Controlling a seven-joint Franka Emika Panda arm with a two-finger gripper.
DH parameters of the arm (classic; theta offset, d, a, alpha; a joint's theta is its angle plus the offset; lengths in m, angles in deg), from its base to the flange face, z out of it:
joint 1: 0 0.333 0 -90
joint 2: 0 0 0 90
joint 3: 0 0.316 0.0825 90
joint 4: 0 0 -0.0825 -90
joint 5: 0 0.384 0 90
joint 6: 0 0 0.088 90
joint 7: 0 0.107 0 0
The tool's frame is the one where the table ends.
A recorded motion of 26 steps. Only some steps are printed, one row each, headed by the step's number.
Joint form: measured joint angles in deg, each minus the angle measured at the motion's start. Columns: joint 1, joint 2, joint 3, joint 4, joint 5, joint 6, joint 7.
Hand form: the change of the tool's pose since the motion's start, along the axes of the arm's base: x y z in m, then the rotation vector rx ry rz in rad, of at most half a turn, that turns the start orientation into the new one. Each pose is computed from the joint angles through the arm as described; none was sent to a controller.
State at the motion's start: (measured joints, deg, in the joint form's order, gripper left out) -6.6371 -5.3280 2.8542 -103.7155 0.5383 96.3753 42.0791
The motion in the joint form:
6: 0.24 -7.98 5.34 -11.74 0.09 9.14 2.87
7: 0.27 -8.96 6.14 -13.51 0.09 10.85 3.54
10: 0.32 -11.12 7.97 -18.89 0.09 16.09 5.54
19: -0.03 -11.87 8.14 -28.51 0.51 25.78 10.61
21: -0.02 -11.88 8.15 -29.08 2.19 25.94 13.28
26: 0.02 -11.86 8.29 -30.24 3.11 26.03 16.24
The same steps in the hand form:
6: -0.0334 0.0549 -0.0144 -0.0282 -0.0916 0.0435
7: -0.0376 0.0625 -0.0186 -0.0330 -0.1074 0.0455
10: -0.0483 0.0785 -0.0383 -0.0438 -0.1423 0.0413
19: -0.0600 0.0732 -0.0972 -0.0371 -0.1573 -0.0558
21: -0.0617 0.0743 -0.1017 -0.0107 -0.1482 -0.1171
26: -0.0655 0.0757 -0.1114 0.0016 -0.1274 -0.1748

